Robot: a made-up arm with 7 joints. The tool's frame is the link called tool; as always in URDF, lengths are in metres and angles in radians. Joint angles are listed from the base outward. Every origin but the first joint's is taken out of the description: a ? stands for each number. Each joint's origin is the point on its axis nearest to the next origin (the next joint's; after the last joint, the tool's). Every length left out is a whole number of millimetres.
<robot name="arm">
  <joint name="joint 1" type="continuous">
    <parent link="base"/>
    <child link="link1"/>
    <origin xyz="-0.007 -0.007 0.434"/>
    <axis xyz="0 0 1"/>
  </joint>
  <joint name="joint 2" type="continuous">
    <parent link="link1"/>
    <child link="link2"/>
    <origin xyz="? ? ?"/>
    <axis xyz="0 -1 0"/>
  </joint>
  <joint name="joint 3" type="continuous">
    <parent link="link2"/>
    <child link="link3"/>
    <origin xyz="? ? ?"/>
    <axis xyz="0 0 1"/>
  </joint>
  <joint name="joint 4" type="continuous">
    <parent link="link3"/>
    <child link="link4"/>
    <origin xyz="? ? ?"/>
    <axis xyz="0 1 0"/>
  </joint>
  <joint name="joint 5" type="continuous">
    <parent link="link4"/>
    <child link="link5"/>
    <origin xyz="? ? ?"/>
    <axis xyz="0 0 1"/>
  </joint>
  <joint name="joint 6" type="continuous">
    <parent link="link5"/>
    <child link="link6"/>
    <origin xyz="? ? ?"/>
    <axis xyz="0 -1 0"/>
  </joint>
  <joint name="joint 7" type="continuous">
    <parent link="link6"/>
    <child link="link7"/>
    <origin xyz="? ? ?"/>
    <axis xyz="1 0 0"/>
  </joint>
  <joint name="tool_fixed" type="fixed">
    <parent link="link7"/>
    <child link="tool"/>
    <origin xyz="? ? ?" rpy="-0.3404 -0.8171 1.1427"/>
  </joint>
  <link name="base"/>
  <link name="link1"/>
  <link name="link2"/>
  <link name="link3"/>
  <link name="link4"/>
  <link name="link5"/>
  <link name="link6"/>
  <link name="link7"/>
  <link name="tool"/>
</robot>
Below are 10 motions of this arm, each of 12 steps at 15 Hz.
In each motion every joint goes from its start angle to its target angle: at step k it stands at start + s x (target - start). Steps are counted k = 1, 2, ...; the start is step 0. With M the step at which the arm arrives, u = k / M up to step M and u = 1 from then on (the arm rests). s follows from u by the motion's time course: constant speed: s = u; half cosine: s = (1 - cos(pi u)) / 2; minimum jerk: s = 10 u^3 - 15 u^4 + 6 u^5.
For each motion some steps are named. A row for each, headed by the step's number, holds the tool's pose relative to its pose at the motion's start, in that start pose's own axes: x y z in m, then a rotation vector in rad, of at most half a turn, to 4 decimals.
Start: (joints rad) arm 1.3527 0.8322 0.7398 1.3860 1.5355 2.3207 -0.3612
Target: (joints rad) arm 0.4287 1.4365 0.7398 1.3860 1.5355 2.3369 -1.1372
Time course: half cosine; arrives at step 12
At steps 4, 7, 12:
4: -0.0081 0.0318 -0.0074 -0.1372 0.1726 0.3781
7: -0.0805 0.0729 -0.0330 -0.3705 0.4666 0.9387
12: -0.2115 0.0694 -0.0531 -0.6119 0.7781 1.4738

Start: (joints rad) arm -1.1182 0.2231 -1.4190 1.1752 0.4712 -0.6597 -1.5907
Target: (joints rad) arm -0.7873 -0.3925 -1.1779 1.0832 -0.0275 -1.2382 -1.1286
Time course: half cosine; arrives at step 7
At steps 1, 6, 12:
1: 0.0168 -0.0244 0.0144 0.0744 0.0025 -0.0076
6: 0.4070 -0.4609 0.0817 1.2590 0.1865 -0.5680
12: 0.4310 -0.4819 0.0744 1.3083 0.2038 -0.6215

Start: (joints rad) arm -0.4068 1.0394 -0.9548 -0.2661 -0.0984 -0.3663 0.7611
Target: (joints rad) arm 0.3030 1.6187 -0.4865 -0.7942 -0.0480 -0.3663 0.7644
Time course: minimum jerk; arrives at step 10
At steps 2, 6, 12:
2: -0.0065 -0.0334 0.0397 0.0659 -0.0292 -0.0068
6: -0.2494 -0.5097 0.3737 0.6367 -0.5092 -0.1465
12: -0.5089 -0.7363 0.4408 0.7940 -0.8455 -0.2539

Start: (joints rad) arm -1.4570 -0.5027 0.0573 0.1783 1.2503 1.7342 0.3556
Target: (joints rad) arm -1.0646 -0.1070 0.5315 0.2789 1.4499 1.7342 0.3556
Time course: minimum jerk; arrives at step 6
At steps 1, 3, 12:
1: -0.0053 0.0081 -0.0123 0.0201 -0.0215 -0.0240
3: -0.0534 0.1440 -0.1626 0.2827 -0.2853 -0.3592
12: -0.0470 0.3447 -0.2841 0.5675 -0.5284 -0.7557

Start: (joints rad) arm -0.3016 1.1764 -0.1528 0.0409 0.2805 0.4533 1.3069
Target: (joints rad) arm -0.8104 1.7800 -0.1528 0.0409 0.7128 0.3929 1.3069
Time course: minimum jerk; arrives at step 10
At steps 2, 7, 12:
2: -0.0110 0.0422 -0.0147 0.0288 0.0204 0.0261
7: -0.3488 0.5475 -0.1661 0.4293 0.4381 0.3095
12: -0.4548 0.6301 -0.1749 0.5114 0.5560 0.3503

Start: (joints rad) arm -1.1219 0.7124 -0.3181 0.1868 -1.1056 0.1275 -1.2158
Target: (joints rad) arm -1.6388 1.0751 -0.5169 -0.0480 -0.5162 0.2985 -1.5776
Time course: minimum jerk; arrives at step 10
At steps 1, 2, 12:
1: -0.0048 0.0024 0.0001 -0.0036 -0.0007 -0.0037
2: -0.0324 0.0173 0.0011 -0.0249 -0.0044 -0.0253
12: -0.3943 0.5120 0.0753 -0.6134 0.1018 -0.4961

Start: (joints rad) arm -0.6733 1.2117 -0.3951 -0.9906 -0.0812 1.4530 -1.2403
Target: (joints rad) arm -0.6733 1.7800 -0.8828 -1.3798 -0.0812 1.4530 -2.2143
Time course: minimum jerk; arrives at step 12
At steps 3, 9, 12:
3: -0.0192 -0.0448 0.0449 -0.1332 0.1076 0.0525
9: -0.1165 -0.2046 0.4529 -1.0396 1.1196 0.2569
12: -0.1202 -0.2016 0.5061 -1.1394 1.2709 0.2560

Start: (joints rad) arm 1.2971 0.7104 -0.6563 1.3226 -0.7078 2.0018 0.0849
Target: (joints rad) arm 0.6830 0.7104 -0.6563 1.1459 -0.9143 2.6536 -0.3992
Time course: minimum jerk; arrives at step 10
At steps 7, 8, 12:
7: 0.0804 -0.0225 0.2615 -0.7200 0.5019 0.8987
8: 0.0972 -0.0188 0.2891 -0.7969 0.5625 1.0205
12: 0.1070 -0.0163 0.3037 -0.8377 0.5949 1.0886

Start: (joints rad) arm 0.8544 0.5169 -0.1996 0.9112 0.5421 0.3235 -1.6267
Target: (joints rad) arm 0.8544 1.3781 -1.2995 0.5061 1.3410 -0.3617 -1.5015
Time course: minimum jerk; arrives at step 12
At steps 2, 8, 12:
2: -0.0183 0.0275 0.0246 -0.0229 -0.0060 -0.0258
8: -0.0855 0.8402 0.3320 -0.6236 0.0025 -0.3718
12: -0.0028 1.0723 0.3078 -0.7674 0.0611 -0.4327

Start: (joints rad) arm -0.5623 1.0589 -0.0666 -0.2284 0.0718 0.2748 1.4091
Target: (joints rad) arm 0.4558 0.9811 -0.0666 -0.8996 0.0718 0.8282 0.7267
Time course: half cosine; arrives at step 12
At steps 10, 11, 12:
10: -0.0958 -0.1925 0.8936 0.0122 -0.8644 0.6901
11: -0.1284 -0.2073 0.9303 -0.0335 -0.9168 0.7176
12: -0.1400 -0.2122 0.9423 -0.0501 -0.9345 0.7264

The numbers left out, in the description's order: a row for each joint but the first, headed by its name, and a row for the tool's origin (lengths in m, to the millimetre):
joint 2: 0.023 -0.104 0
joint 3: -0.014 0 0.381
joint 4: 0.049 0.065 0
joint 5: -0.025 0 0.573
joint 6: 0.026 -0.109 0
joint 7: 0.038 0 0.072
tool: 0 0.025 0.027

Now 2 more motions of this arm.
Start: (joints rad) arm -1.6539 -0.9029 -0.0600 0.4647 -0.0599 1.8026 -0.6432
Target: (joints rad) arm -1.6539 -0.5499 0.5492 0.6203 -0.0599 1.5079 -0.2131
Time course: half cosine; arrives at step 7
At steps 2, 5, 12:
2: 0.0313 -0.0213 0.0398 0.0753 -0.1541 -0.0898
5: 0.1515 -0.0747 0.2080 0.3593 -0.6744 -0.2716
12: 0.1904 -0.0832 0.2716 0.4588 -0.8245 -0.2892

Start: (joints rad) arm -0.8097 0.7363 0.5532 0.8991 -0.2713 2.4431 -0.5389
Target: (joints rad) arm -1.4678 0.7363 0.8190 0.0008 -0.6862 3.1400 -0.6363
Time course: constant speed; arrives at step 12
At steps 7, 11, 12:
7: 0.1994 -0.1027 0.0632 -0.6984 -0.2598 0.5620
11: 0.3117 -0.1050 0.1080 -1.0633 -0.4827 0.8434
12: 0.3376 -0.1007 0.1199 -1.1507 -0.5459 0.9078

